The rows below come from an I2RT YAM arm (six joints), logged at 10 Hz.
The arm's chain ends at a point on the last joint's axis. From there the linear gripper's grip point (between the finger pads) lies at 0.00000 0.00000 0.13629 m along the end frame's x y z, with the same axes.
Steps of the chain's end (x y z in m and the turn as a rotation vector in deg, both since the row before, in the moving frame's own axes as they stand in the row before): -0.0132, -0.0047, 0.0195, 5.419, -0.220, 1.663; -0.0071, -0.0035, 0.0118, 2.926, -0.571, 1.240; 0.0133, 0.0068, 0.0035, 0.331, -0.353, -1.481; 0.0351, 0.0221, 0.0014, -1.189, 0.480, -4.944; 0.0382, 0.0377, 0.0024, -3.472, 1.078, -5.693
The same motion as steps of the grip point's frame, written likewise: -0.0135, -0.0176, 0.0189, 5.419, -0.220, 1.663; -0.0084, -0.0105, 0.0116, 2.926, -0.571, 1.240; 0.0125, 0.0060, 0.0035, 0.331, -0.353, -1.481; 0.0364, 0.0249, 0.0014, -1.189, 0.480, -4.944; 0.0412, 0.0458, 0.0021, -3.472, 1.078, -5.693
